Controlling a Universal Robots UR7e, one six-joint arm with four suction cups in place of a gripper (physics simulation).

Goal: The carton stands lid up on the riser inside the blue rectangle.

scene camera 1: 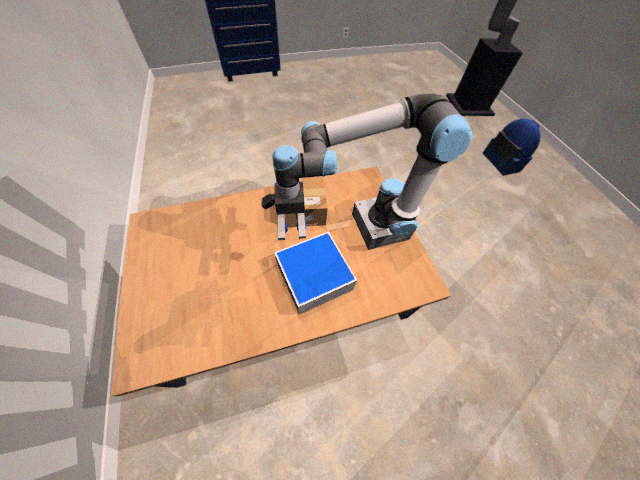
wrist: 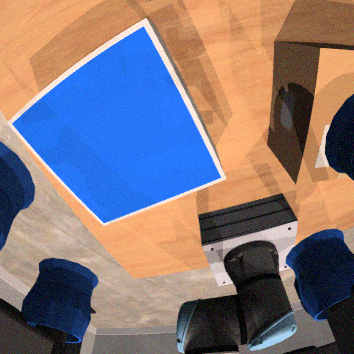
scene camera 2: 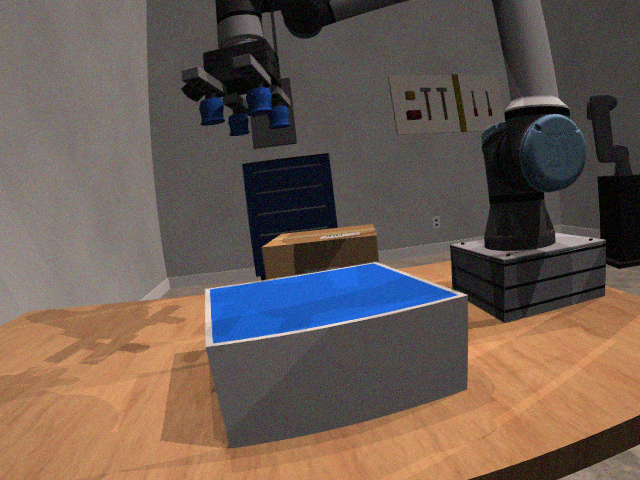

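A brown carton [scene camera 1: 316,215] [scene camera 2: 336,254] [wrist: 295,75] stands on the table behind the riser, lid up, with tape and a white label on top. In the wrist view it is cut by the right edge and partly behind a cup. The grey riser [scene camera 1: 328,296] [scene camera 2: 336,377] [wrist: 165,200] bears the blue rectangle [scene camera 1: 315,268] [scene camera 2: 320,304] [wrist: 120,125] with a white border; no carton is on it. My gripper [scene camera 1: 294,229] [scene camera 2: 244,113] [wrist: 185,226] is open: its blue cups hang in the air, holding nothing, above and left of the riser in scene camera 2.
The arm's base [scene camera 1: 385,227] [scene camera 2: 527,273] [wrist: 250,227] stands on the wooden table [scene camera 1: 206,310] [scene camera 2: 93,413], to the right of riser and carton in both scene views. A blue drawer cabinet [scene camera 1: 245,38] [scene camera 2: 289,193] stands by the back wall.
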